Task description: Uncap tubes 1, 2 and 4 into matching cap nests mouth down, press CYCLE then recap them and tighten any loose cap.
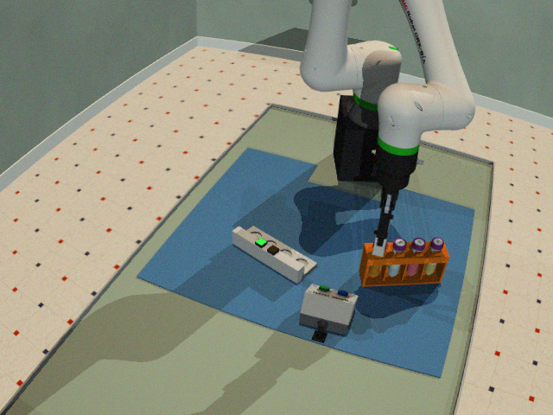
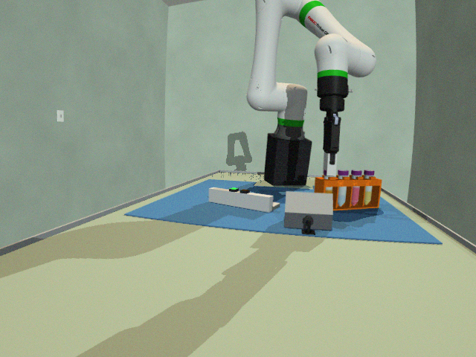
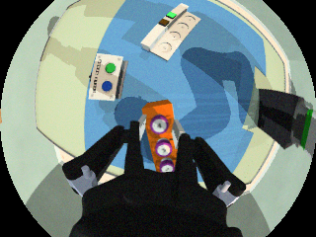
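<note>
The green key lies 160 mm ahead of my hand, 70 mm below it and 60 mm to the right of it. Also, from my hand: blue key (150 mm ahead, 70 mm below, 20 mm to the right); small grey desk (170 mm ahead, 90 mm below, 30 mm to the right).
</note>
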